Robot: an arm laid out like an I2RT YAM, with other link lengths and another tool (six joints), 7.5 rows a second.
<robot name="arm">
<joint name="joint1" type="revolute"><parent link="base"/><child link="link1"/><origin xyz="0 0 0.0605"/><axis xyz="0 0 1"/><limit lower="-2.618" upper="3.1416"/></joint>
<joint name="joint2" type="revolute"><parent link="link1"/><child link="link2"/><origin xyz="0.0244 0.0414 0.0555" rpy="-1.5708 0 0"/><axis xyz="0 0 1"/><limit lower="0" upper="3.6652"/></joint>
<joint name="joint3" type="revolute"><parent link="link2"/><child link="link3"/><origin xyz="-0.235 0 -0.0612" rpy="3.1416 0 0"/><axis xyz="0 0 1"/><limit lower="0" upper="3.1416"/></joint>
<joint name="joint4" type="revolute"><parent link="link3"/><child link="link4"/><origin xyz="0.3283 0.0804 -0.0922"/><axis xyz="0 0 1"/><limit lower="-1.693" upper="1.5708"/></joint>
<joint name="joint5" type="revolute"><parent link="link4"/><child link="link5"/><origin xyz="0.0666 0.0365 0.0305" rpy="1.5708 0 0"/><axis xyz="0 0 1"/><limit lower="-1.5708" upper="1.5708"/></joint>
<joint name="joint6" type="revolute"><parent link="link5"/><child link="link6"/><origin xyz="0.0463 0 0.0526" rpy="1.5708 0 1.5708"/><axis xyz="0 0 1"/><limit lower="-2.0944" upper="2.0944"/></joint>
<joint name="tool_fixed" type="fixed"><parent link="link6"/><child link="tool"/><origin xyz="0.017 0 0.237" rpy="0.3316 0 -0.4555"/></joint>
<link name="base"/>
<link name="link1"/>
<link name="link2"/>
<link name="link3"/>
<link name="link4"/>
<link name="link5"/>
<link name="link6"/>
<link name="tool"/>
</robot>
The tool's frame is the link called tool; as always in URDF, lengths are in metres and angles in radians.
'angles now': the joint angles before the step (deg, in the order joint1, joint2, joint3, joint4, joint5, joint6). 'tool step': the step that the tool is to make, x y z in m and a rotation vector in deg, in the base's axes. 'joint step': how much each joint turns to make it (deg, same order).
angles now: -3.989 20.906 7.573 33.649 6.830 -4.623
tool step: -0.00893 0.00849 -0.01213 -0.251 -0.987 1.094
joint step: 0.720 -6.274 -5.180 -0.088 -0.416 -0.043
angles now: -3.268 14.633 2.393 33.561 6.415 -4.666
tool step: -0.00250 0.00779 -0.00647 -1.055 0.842 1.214
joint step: 0.043 -5.153 -2.141 -3.733 -1.488 -0.612
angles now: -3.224 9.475 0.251 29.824 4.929 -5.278
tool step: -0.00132 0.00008 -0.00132 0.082 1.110 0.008
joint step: 0.001 -2.844 -0.001 -3.958 0.000 0.021
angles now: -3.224 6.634 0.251 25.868 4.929 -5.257
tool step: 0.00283 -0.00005 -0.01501 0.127 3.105 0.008
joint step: 0.000 -1.769 0.001 -4.874 -0.023 -0.043
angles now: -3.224 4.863 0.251 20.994 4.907 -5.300
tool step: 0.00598 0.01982 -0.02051 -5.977 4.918 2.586
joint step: -0.001 -1.770 0.001 -6.077 -4.044 -5.421
